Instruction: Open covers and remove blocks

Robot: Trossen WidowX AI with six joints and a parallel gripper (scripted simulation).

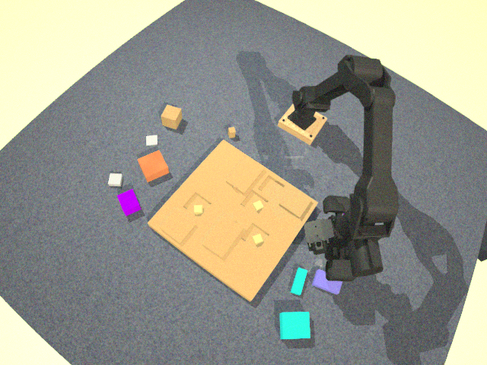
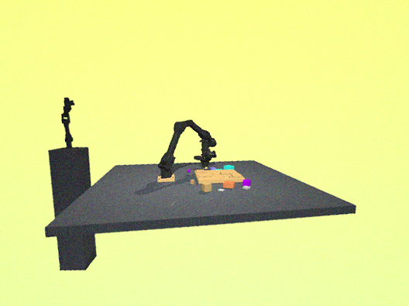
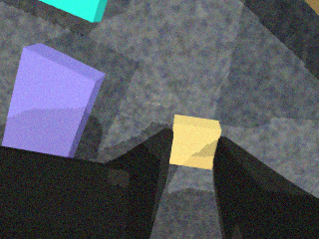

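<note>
The lilac block lies 6 cm ahead of my gripper tip, 5 cm to the left of it and 2 cm below it. Also, from my gripper tip: cyan cube 19 cm ahead, 5 cm to the left, 1 cm below; then magenta cube 13 cm behind, 3 cm to the right, 2 cm below; then cyan bar 10 cm ahead, 2 cm below.
</note>
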